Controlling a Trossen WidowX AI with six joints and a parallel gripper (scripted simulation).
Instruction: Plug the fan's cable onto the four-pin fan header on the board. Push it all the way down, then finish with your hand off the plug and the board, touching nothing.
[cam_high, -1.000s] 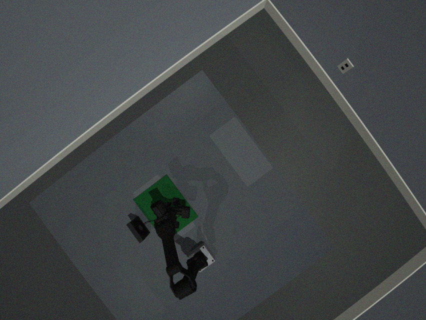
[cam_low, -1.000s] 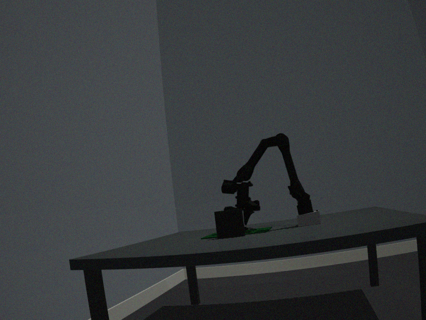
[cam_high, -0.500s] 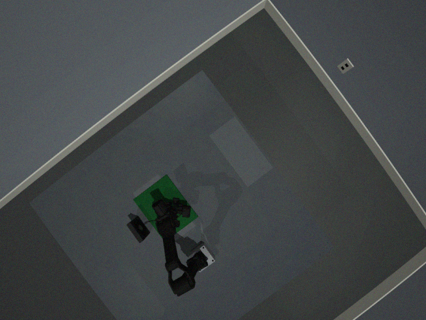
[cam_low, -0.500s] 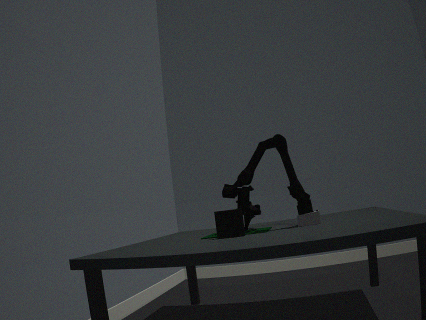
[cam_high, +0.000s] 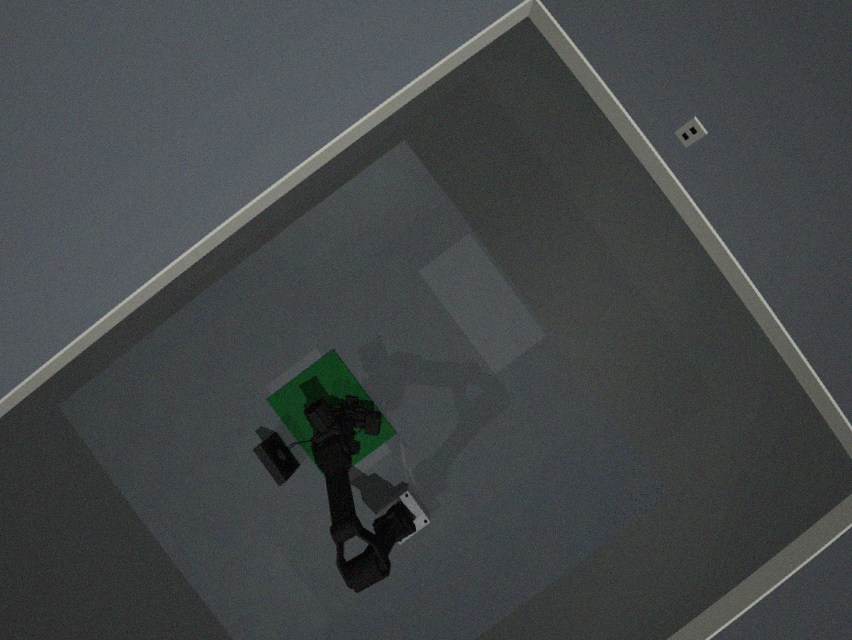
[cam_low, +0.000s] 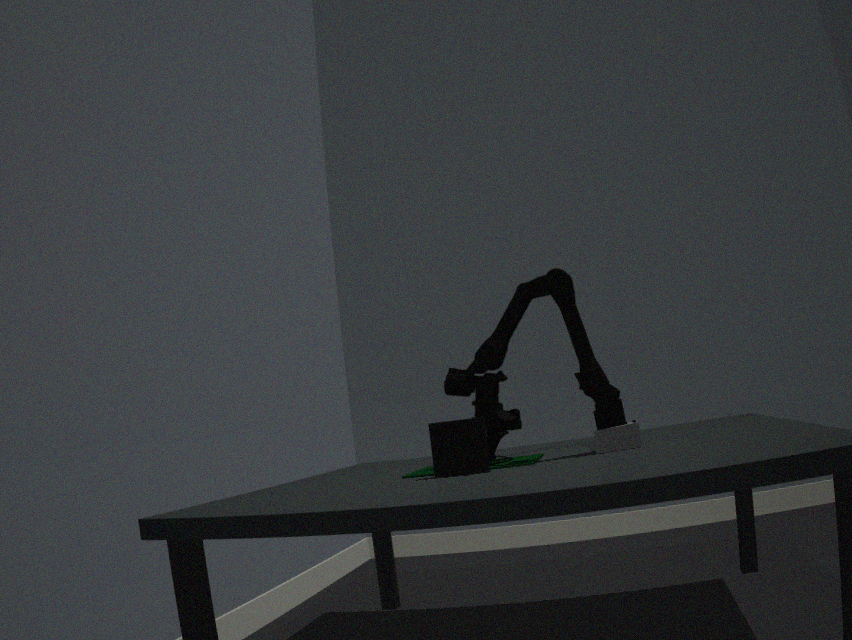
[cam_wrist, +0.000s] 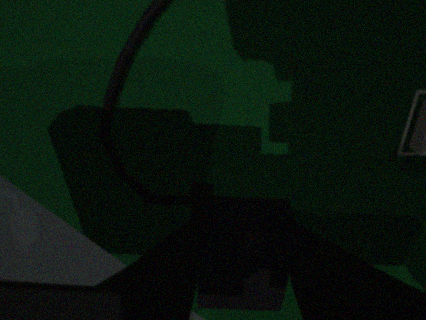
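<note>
My gripper tip is 2 cm short of the green board, 7 cm to the right of it and 2 cm above it. The rest, counted from my gripper tip: dark plug (1 cm to the right); black fan (4 cm ahead, 23 cm to the left, 5 cm above).
</note>
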